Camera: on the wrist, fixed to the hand. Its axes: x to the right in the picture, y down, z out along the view.
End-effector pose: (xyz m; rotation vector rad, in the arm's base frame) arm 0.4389 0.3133 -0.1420 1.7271 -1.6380 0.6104
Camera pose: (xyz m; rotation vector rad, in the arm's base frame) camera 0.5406 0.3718 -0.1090 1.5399 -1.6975 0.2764
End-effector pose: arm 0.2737 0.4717 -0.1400 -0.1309 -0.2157 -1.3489
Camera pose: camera 0.1862 0.4392 -0.2185 -0.4443 -0.0783 -1.3626
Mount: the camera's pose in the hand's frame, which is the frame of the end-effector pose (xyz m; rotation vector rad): -0.0050 -0.0948 -0.0765 -0.3049 -0.0839 0.0085
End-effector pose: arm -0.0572 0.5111 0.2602 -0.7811 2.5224 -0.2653
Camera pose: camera -0.0464 0.4396 0.3583 -0.8754 2.5166 0.1570
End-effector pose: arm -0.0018 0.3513 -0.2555 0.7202 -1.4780 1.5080
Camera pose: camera 0.0969 0.4161 -0.2250 0.5991 -1.7285 1.2331
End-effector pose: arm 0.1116 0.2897 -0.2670 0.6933 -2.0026 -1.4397
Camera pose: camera 0.1769 0.2157 -0.3386 0.4983 -1.7878 -1.7455
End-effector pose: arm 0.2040 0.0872 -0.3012 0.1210 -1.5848 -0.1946
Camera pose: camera 0.2763 -0.0083 -0.3238 -0.1327 -1.6197 -0.4363
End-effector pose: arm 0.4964 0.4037 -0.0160 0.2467 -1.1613 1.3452
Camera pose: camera 0.6157 0.4287 -0.0119 0.0779 -1.4206 1.1549
